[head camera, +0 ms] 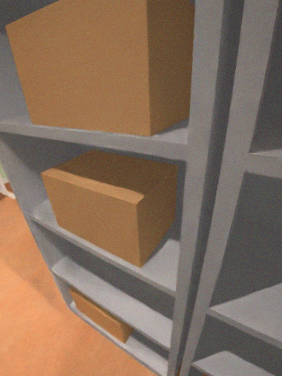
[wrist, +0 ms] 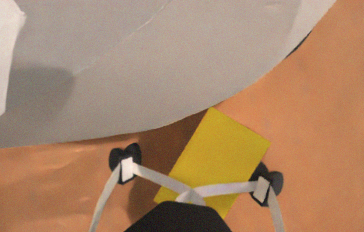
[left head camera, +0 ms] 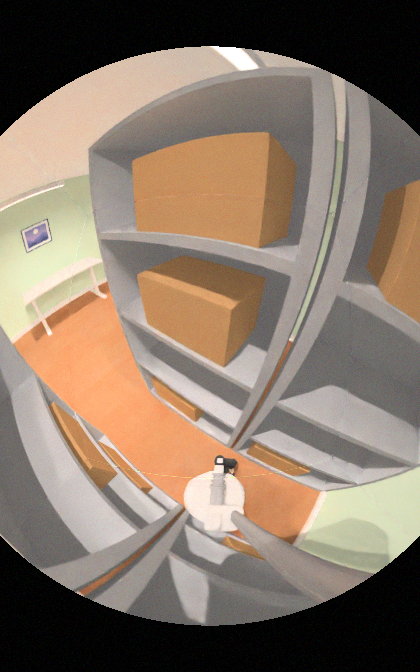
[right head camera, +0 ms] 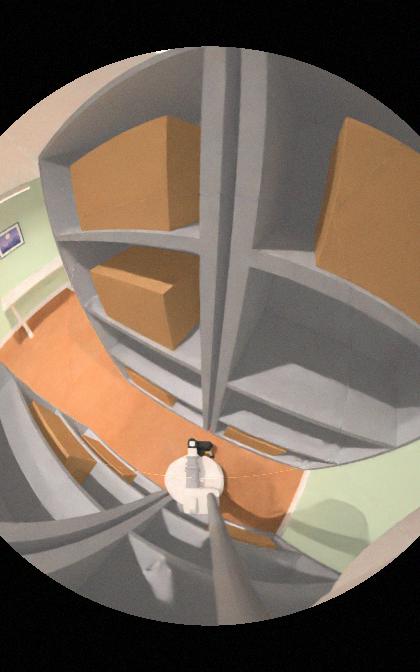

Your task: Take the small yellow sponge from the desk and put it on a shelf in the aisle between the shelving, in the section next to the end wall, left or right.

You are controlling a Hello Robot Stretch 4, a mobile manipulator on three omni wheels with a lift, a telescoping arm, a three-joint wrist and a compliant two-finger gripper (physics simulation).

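Frame: origin at the robot's base, x ahead, y left, z up, level; centimetres.
Seen in the pictures: gripper, between the fingertips: (wrist: 194,165).
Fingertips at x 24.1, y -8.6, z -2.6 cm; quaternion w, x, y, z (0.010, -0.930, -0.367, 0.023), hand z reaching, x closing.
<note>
A point is followed by its place in that frame.
The yellow sponge (wrist: 216,155) @(x 24.1, y -5.8, z 1.7 cm) seems to lie flat on the orange floor in the wrist view, at the rim of the white round base (wrist: 150,100) @(x 19.6, y -5.5, z 15.6 cm). A small yellow patch of the sponge (right head camera: 207,453) shows beside the gripper in the right head view. My gripper (wrist: 194,165) @(x 24.1, y -8.6, z -2.6 cm) (right head camera: 208,448) (left head camera: 231,467) is open above the sponge, fingertips apart and not touching it. The grey shelving section next to the end wall (right head camera: 300,387) (left head camera: 345,405) has bare middle boards. The pale green end wall (right head camera: 325,520) (left head camera: 345,532) stands at its right. The desk is not identifiable.
The adjoining grey shelving (head camera: 95,137) @(x 54.8, y 13.0, z 141.0 cm) holds large brown boxes (head camera: 90,65) @(x 56.7, y 12.2, z 156.2 cm) (head camera: 100,210) @(x 59.2, y 16.6, z 116.1 cm). Opposite shelving stands close on the aisle's other side, with brown boxes (left head camera: 82,445) (right head camera: 62,442). A white table (left head camera: 62,282) stands against the far wall. The robot's mast (right head camera: 227,565) rises beside the opposite shelving.
</note>
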